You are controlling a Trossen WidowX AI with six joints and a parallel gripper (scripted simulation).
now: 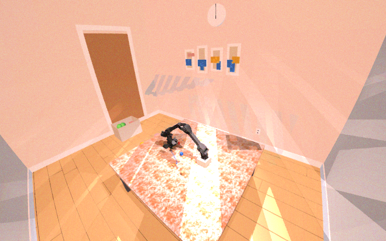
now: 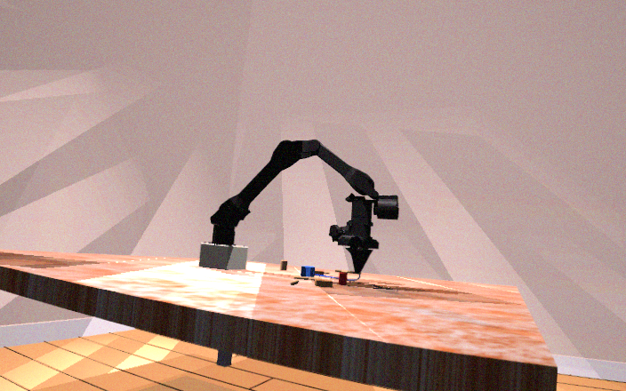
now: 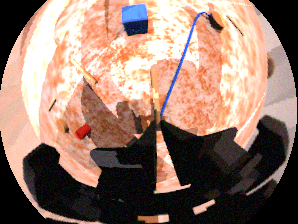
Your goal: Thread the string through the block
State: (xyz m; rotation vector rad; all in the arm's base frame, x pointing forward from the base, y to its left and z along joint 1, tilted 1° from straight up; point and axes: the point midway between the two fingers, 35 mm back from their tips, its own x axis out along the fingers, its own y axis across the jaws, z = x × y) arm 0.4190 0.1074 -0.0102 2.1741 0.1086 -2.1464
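Right now my gripper tip is 3 cm short of the red cylinder, 14 cm to the left of it and 1 cm above it. From my gripper tip the other things lie so: flat round wooden button 3 cm ahead, 24 cm to the right, 2 cm below; then round button 20 cm behind, 13 cm to the left, 2 cm below; then thin wooden stick 1 cm behind.
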